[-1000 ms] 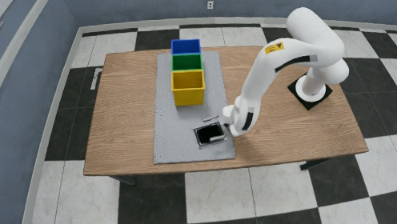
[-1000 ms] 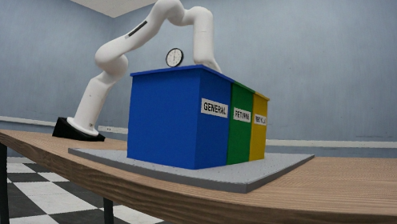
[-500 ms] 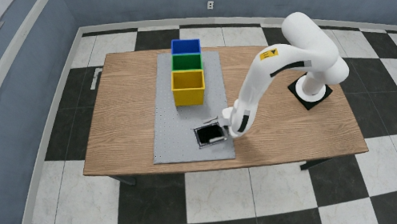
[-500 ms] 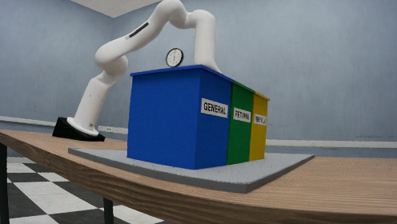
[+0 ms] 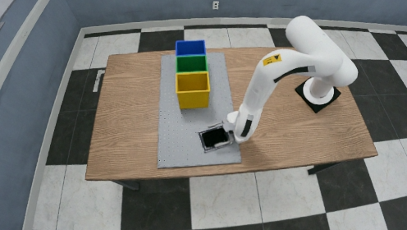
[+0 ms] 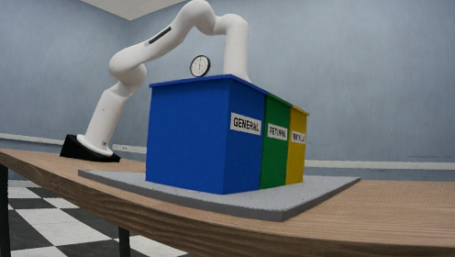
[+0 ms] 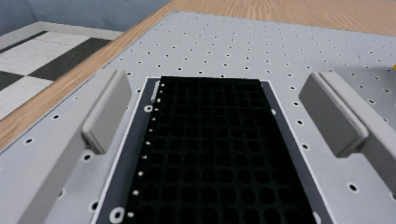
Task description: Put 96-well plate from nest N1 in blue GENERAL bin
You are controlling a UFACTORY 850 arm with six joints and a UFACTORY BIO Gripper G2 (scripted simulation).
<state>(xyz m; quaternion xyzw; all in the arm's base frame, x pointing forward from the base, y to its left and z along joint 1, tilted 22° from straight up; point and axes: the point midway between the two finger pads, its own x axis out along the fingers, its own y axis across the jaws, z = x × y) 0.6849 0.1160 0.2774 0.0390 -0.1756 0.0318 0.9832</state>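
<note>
Right now the black 96-well plate is 30 mm below my hand. From my hand the other things lie so: green bin: 400 mm to the right, 50 mm ahead, 40 mm above; then plate nest N1: 40 mm below; then yellow bin: 270 mm to the right, 60 mm ahead, 40 mm above.
</note>
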